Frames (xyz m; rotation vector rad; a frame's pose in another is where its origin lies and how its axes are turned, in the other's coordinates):
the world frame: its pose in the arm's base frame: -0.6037 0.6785 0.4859 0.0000 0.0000 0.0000
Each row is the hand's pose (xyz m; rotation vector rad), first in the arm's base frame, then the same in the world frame.
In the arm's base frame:
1: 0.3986 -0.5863 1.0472 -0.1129 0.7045 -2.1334
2: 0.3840 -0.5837 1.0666 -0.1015 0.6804 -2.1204
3: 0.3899 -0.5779 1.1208 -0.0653 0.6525 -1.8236
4: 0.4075 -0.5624 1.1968 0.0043 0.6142 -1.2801
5: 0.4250 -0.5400 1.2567 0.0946 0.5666 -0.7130
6: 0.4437 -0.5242 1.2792 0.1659 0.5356 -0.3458
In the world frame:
1: 1.0023 -1.2648 0.5613 -0.1129 0.7045 -2.1334
2: 0.9877 -1.2622 0.5807 -0.1015 0.6804 -2.1204
3: 0.9936 -1.2564 0.6349 -0.0653 0.6525 -1.8236
4: 1.0112 -1.2409 0.7109 0.0043 0.6142 -1.2801
5: 1.0287 -1.2185 0.7708 0.0946 0.5666 -0.7130
6: 1.0474 -1.2027 0.7933 0.1659 0.5356 -0.3458

